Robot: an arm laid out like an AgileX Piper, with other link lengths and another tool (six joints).
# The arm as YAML. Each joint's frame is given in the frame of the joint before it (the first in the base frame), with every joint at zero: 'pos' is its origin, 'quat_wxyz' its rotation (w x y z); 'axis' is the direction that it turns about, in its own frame. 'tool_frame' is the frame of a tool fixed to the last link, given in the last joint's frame.
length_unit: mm
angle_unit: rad
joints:
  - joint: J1
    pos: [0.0, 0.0, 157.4]
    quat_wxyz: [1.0, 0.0, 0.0, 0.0]
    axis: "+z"
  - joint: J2
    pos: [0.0, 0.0, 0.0]
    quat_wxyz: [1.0, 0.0, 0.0, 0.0]
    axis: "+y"
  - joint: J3
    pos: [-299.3, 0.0, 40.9]
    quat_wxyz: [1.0, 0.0, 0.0, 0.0]
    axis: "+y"
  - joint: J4
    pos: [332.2, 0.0, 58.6]
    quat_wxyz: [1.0, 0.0, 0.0, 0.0]
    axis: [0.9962, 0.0, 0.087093]
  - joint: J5
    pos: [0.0, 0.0, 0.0]
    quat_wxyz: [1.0, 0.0, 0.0, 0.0]
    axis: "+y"
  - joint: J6
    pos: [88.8, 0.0, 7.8]
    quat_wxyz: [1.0, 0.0, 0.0, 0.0]
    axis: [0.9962, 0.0, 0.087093]
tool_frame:
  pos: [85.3, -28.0, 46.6]
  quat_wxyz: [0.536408, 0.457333, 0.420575, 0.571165]
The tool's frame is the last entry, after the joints.
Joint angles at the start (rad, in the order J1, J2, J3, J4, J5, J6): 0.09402 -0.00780 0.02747 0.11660 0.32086 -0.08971
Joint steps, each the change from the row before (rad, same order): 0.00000 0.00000 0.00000 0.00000 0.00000 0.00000; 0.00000 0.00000 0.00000 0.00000 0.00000 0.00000; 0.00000 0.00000 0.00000 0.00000 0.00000 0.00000; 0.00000 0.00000 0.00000 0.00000 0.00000 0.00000; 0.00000 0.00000 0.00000 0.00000 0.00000 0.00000; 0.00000 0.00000 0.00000 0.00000 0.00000 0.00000; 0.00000 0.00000 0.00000 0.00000 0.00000 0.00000; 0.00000 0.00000 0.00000 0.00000 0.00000 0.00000; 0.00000 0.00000 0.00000 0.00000 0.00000 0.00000; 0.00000 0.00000 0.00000 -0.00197 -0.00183 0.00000; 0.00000 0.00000 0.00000 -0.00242 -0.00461 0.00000; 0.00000 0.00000 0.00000 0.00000 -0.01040 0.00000; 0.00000 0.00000 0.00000 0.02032 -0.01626 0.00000; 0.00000 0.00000 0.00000 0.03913 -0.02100 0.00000; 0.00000 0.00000 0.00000 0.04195 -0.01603 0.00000; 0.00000 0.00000 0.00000 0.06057 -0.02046 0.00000
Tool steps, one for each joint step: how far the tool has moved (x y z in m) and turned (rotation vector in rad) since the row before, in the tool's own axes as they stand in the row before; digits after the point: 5 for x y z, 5 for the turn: 0.00000 0.00000 0.00000 0.00000 0.00000 0.00000; 0.00000 0.00000 0.00000 0.00000 0.00000 0.00000; 0.00000 0.00000 0.00000 0.00000 0.00000 0.00000; 0.00000 0.00000 0.00000 0.00000 0.00000 0.00000; 0.00000 0.00000 0.00000 0.00000 0.00000 0.00000; 0.00000 0.00000 0.00000 0.00000 0.00000 0.00000; 0.00000 0.00000 0.00000 0.00000 0.00000 0.00000; 0.00000 0.00000 0.00000 0.00000 0.00000 0.00000; 0.00000 0.00000 0.00000 0.00000 0.00000 0.00000; -0.00004 0.00038 -0.00004 -0.00182 -0.00038 -0.00194; -0.00005 0.00090 -0.00008 -0.00460 -0.00050 -0.00240; -0.00003 0.00189 -0.00017 -0.01040 -0.00019 -0.00003; 0.00018 0.00248 -0.00020 -0.01636 0.00280 0.02004; 0.00024 0.00289 -0.00023 -0.02119 0.00485 0.03872; 0.00016 0.00191 -0.00015 -0.01622 0.00455 0.04163; 0.00003 0.00226 -0.00020 -0.02071 0.00552 0.06023
